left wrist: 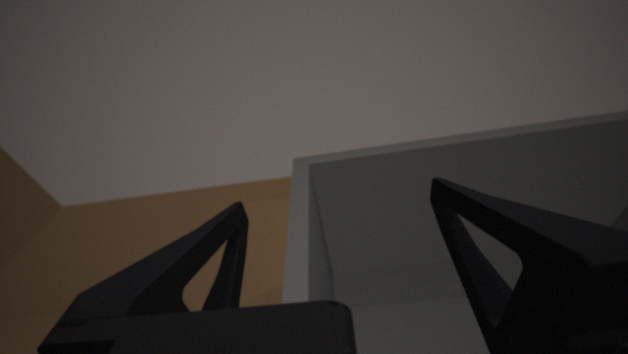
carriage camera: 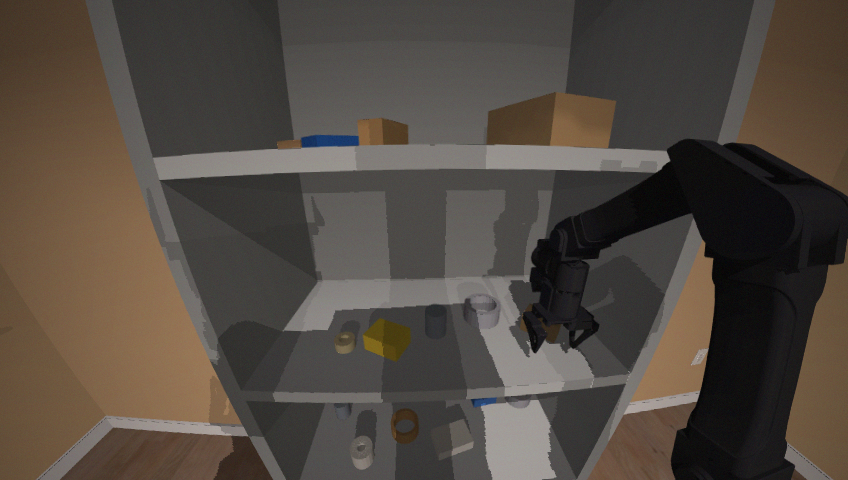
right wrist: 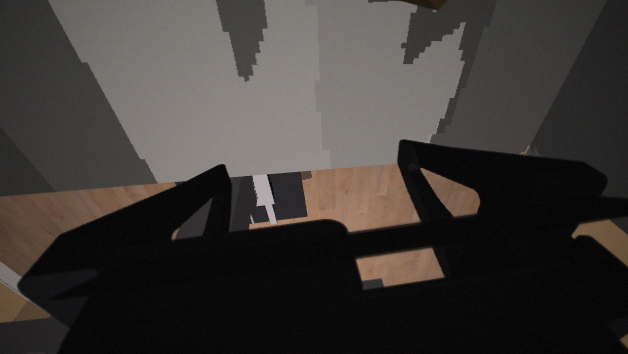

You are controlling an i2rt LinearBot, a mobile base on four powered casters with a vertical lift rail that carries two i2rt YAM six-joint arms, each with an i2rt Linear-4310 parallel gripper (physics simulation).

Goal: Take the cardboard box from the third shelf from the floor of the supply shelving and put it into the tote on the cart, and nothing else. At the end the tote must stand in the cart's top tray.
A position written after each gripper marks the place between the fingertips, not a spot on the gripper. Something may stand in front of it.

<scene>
In view: the left gripper [left wrist: 335,200], the right gripper [carriage camera: 553,349], a yellow box [carriage camera: 385,338] and a grey supply shelving [carriage camera: 275,252].
The right gripper is seen too in the right wrist view [right wrist: 313,162]. The grey supply shelving shows as well in the left wrist view [left wrist: 362,231] and in the right wrist view [right wrist: 101,101]. The left wrist view does not show the yellow box: it is out of frame. The right wrist view misses the yellow box: it is out of frame.
</scene>
